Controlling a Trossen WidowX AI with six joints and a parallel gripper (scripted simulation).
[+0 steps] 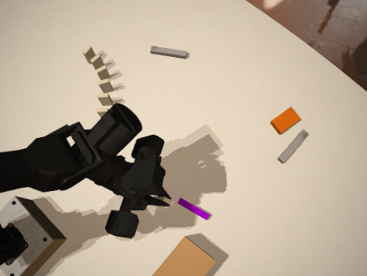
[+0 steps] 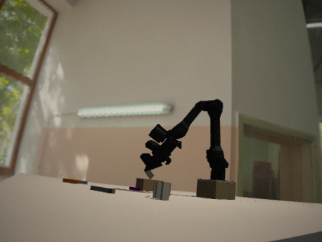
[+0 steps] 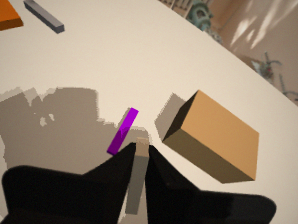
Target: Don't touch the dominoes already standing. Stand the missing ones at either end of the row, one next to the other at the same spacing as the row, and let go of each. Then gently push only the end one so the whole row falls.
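Right now my gripper tip is 30 mm short of the purple bar, 40 mm to the left of it and 90 mm above it. Also, from my gripper tip: orange block (330 mm ahead, 50 mm to the right, 90 mm below); box (80 mm behind, 110 mm to the right, 70 mm below).
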